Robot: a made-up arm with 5 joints.
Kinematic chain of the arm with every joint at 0, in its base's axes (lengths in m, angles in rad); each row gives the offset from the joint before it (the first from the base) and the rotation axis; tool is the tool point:
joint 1: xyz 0 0 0.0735 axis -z
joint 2: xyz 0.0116 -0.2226 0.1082 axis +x
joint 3: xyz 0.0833 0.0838 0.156 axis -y
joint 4: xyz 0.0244 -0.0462 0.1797 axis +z
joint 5: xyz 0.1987 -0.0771 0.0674 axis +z
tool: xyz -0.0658 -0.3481 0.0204
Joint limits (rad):
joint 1: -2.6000..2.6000
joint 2: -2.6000..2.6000
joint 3: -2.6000..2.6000
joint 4: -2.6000..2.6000
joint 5: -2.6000..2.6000
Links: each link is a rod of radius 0.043 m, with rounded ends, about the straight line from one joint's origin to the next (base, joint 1, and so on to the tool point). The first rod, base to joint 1, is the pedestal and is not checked.
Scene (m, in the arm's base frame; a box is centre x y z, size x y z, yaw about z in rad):
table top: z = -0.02
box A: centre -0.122 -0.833 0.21 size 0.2 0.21 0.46 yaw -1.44
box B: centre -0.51 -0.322 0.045 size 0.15 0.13 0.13 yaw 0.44
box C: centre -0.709 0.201 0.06 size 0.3 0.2 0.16 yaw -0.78
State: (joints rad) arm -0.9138 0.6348 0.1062 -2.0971 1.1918
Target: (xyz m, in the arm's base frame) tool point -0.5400 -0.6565 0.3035
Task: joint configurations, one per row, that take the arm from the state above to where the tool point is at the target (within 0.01 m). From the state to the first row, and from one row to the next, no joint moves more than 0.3 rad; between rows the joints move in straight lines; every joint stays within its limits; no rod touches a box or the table.
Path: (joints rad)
1: -0.7674 0.6534 0.0241 -2.2228 0.9384
2: -0.6211 0.6720 -0.0579 -2.3486 0.6851
3: -0.4747 0.6906 -0.1400 -2.4743 0.4317
4: -0.3284 0.7093 -0.2221 -2.6000 0.1783
5: -0.1564 0.7575 -0.2322 -2.4819 0.4487
6: 0.0157 0.8057 -0.2422 -2.3637 0.7190
7: 0.1877 0.8539 -0.2523 -2.2456 0.9894
8: 0.3598 0.9021 -0.2624 -2.1275 1.2597

